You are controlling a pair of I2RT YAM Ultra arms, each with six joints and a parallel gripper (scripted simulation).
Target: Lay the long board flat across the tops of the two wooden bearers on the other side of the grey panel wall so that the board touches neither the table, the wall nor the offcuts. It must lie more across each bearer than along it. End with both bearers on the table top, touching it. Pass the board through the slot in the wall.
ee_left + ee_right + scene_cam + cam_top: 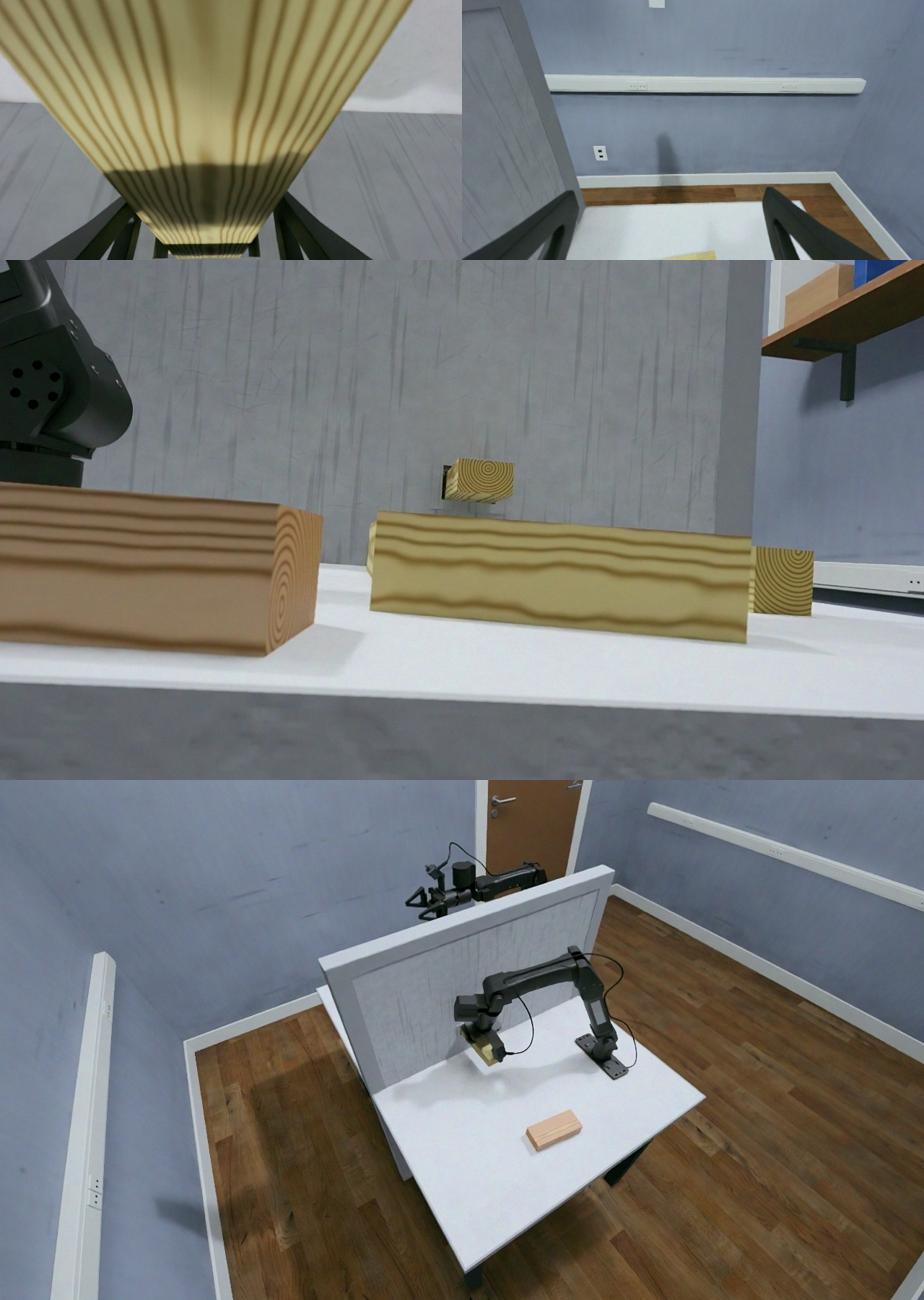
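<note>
The long pale board lies 60 mm to the right of my left hand and 10 mm below it. Round my left hand: brown offcut 360 mm to the left, 90 mm below, 30 mm behind; pale wooden bearer 300 mm to the right, 170 mm ahead, 90 mm below.
</note>
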